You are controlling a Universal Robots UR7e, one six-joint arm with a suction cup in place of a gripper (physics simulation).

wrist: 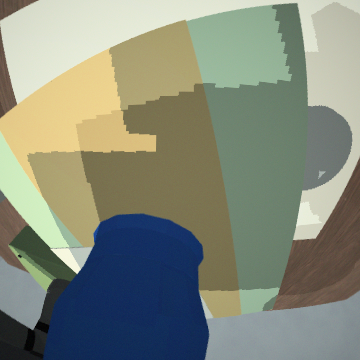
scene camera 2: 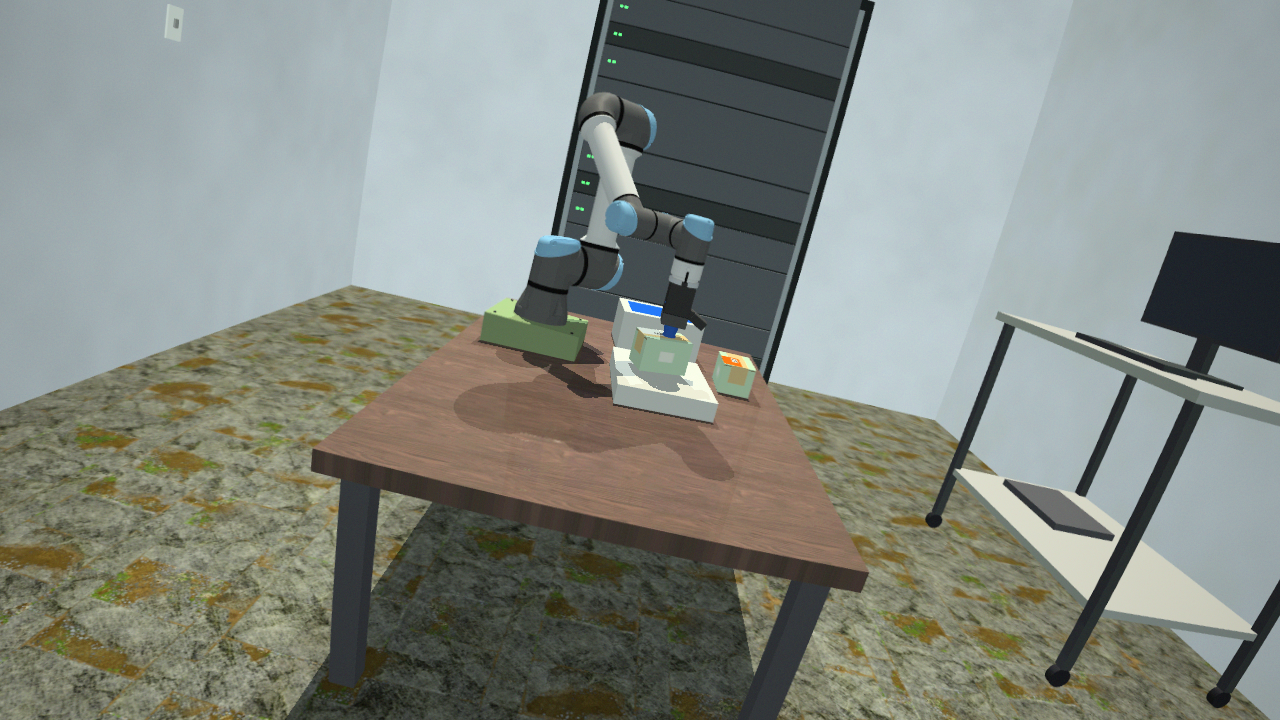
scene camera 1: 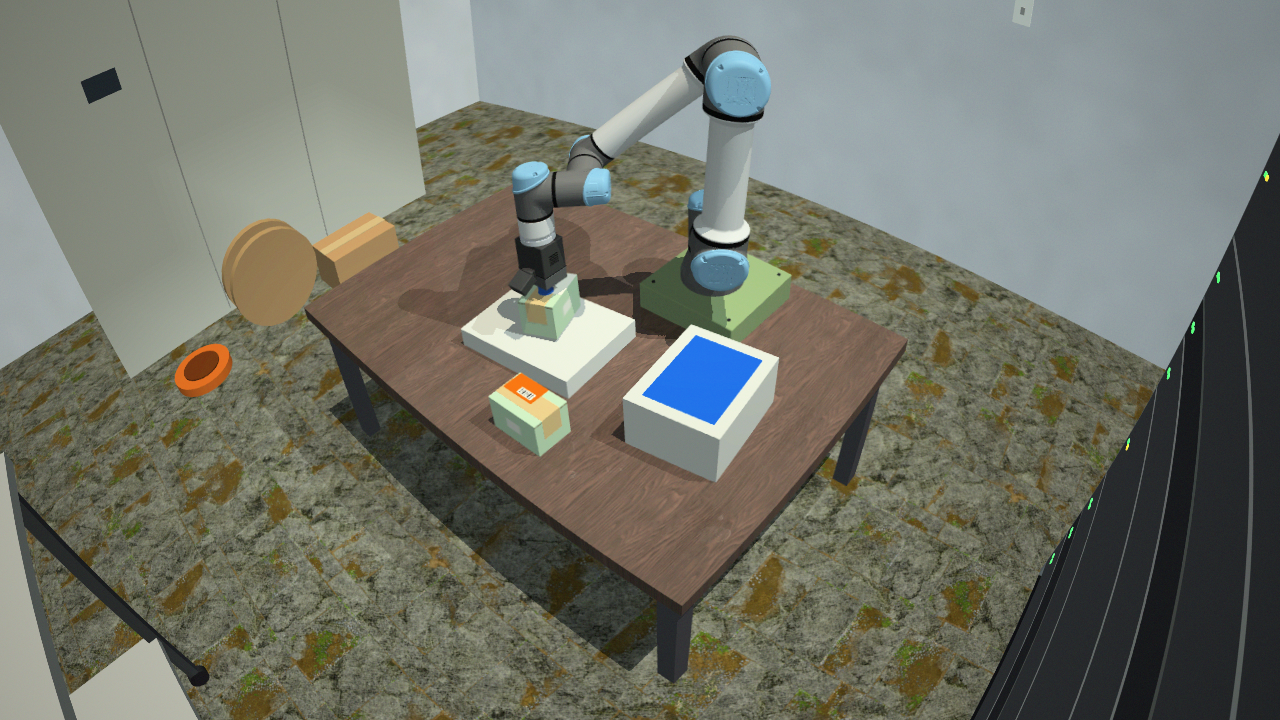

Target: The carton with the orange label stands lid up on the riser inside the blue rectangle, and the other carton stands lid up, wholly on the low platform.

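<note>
The plain pale green carton point(scene camera 1: 560, 317) point(scene camera 2: 661, 356) point(wrist: 260, 150) hangs lid up on my suction cup point(scene camera 1: 545, 291) point(scene camera 2: 670, 332) point(wrist: 148, 225), which is pressed on its taped top. The carton is over the white low platform point(scene camera 1: 610, 331) point(scene camera 2: 662, 402) point(wrist: 50, 35), at or very near its top; I cannot tell whether they touch. The carton with the orange label point(scene camera 1: 513, 424) point(scene camera 2: 733, 380) stands lid up on the table, beside the low platform. The white riser point(scene camera 1: 669, 441) point(scene camera 2: 626, 329) bears the blue rectangle point(scene camera 1: 702, 377) point(scene camera 2: 640, 308) on its top.
The arm's green base block point(scene camera 1: 675, 304) point(scene camera 2: 528, 340) stands on the brown table point(scene camera 1: 617, 528) point(scene camera 2: 554, 483) behind the riser and the low platform. A cart point(scene camera 2: 1100, 358) with a monitor point(scene camera 2: 1226, 291) stands to the right in the second scene view. A dark rack point(scene camera 2: 716, 111) stands beyond the table.
</note>
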